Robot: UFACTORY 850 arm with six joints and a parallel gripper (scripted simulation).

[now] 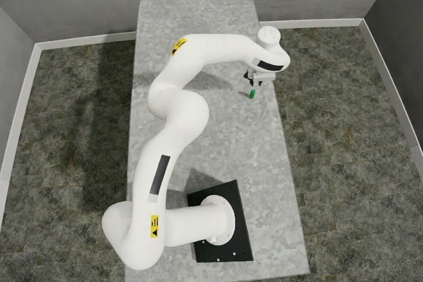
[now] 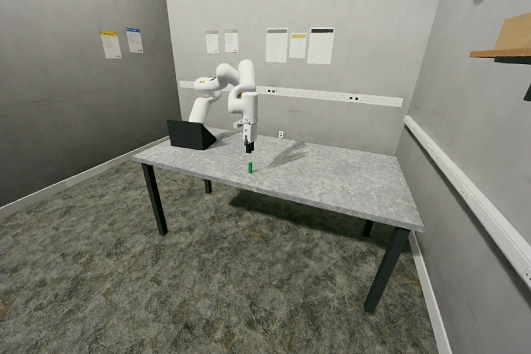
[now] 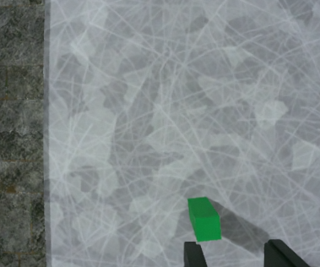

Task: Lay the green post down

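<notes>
Right now my hand is 13 cm above the green post.
</notes>
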